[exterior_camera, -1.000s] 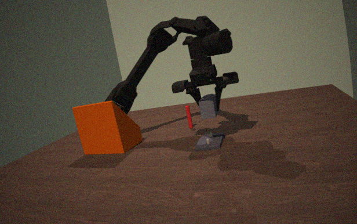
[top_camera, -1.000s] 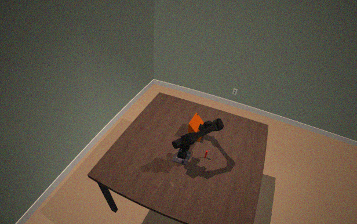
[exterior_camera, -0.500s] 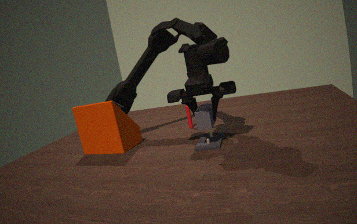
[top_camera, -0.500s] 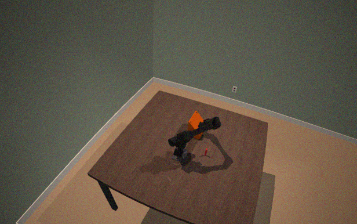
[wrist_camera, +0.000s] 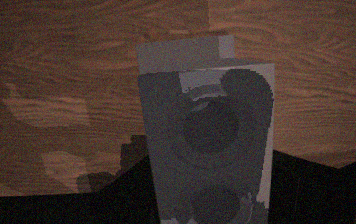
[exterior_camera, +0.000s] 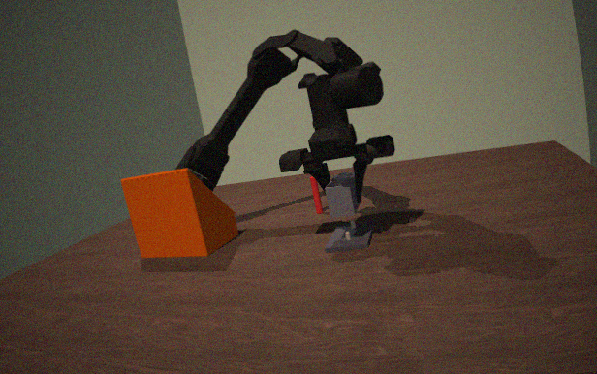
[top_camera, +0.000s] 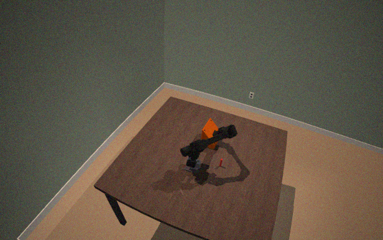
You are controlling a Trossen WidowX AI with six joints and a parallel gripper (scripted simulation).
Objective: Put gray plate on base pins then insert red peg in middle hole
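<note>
The red peg is 11 cm behind my gripper tip, 18 cm to the left of it and 2 cm below it. The rest, counted from my gripper tip: gray plate (3 cm above).
</note>
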